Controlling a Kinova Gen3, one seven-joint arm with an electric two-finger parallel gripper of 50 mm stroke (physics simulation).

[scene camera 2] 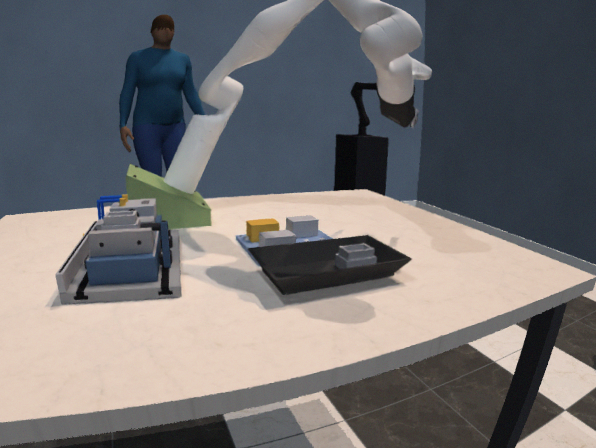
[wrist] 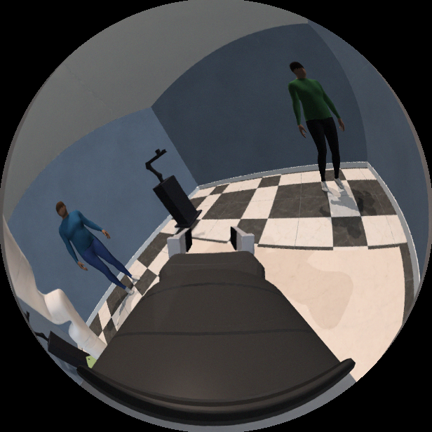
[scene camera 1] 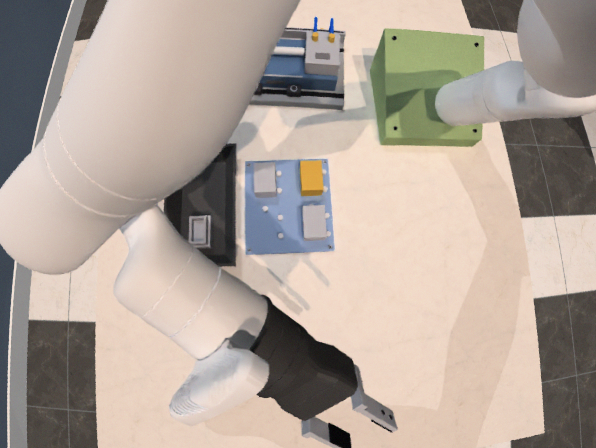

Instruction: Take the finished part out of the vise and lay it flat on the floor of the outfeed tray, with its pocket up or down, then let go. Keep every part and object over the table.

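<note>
The vise has a blue body and grey jaws; the arm hides part of it in scene camera 1. In scene camera 2, a grey stepped part shows between the jaws, partly hidden by the front jaw. The black outfeed tray has sloping walls. Another grey part lies flat in it, its pocket up. My gripper is open and empty, well away from the vise and the tray; its fingers barely show in scene camera 2.
A blue plate beside the tray carries white pegs, an orange block and two grey blocks. The green arm base stands near the vise. The forearm reaches over part of the tray in scene camera 1.
</note>
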